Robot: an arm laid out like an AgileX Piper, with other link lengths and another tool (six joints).
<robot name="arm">
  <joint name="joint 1" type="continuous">
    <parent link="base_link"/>
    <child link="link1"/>
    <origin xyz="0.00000 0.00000 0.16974" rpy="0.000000 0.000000 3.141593"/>
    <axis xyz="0 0 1"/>
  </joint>
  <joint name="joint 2" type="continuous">
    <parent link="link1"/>
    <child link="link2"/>
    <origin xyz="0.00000 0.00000 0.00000" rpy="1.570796 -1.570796 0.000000"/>
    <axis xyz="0 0 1"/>
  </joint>
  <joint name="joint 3" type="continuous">
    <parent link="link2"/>
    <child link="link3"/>
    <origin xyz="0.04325 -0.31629 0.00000" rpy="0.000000 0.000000 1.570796"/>
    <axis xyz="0 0 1"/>
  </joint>
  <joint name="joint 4" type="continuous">
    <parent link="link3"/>
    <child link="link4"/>
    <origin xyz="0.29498 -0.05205 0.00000" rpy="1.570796 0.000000 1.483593"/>
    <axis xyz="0 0 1"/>
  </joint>
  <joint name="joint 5" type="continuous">
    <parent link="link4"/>
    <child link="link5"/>
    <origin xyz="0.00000 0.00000 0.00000" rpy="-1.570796 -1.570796 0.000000"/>
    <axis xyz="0 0 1"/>
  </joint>
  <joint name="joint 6" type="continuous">
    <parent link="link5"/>
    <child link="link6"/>
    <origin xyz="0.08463 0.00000 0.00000" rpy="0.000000 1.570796 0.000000"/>
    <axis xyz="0 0 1"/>
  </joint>
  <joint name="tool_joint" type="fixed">
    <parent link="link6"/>
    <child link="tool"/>
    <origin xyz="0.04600 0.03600 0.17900" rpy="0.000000 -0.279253 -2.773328"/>
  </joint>
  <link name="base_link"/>
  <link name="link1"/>
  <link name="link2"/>
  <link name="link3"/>
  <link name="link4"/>
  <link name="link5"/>
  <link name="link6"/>
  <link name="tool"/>
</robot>
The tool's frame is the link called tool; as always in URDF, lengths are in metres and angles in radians. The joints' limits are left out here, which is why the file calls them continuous.
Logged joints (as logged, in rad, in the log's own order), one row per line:
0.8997 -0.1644 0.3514 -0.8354 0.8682 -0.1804
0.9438 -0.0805 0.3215 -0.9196 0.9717 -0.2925
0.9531 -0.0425 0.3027 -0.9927 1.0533 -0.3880
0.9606 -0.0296 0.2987 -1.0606 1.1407 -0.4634
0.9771 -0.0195 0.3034 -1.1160 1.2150 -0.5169
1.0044 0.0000 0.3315 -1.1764 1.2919 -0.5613
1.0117 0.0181 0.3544 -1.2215 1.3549 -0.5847
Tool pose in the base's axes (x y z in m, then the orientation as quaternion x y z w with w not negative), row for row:
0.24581 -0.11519 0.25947 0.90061 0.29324 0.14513 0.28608
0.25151 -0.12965 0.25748 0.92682 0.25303 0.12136 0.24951
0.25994 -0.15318 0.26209 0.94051 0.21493 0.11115 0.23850
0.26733 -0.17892 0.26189 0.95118 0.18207 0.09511 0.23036
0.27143 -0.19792 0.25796 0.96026 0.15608 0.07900 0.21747
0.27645 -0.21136 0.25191 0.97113 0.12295 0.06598 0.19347
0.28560 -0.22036 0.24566 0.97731 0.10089 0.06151 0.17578
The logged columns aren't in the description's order. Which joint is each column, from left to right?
Columns, left to right: joint 5, joint 4, joint 6, joint 3, joint 2, joint 1.
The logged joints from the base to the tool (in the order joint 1, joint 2, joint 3, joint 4, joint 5, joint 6), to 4 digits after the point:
-0.1804 0.8682 -0.8354 -0.1644 0.8997 0.3514
-0.2925 0.9717 -0.9196 -0.0805 0.9438 0.3215
-0.3880 1.0533 -0.9927 -0.0425 0.9531 0.3027
-0.4634 1.1407 -1.0606 -0.0296 0.9606 0.2987
-0.5169 1.2150 -1.1160 -0.0195 0.9771 0.3034
-0.5613 1.2919 -1.1764 0.0000 1.0044 0.3315
-0.5847 1.3549 -1.2215 0.0181 1.0117 0.3544

